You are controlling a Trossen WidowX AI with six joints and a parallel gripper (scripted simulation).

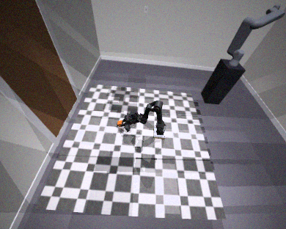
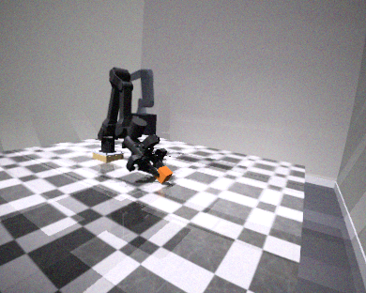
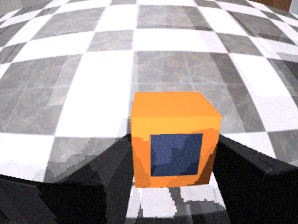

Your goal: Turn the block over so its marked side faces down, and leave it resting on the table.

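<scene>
My gripper tip is right at the orange block.
</scene>
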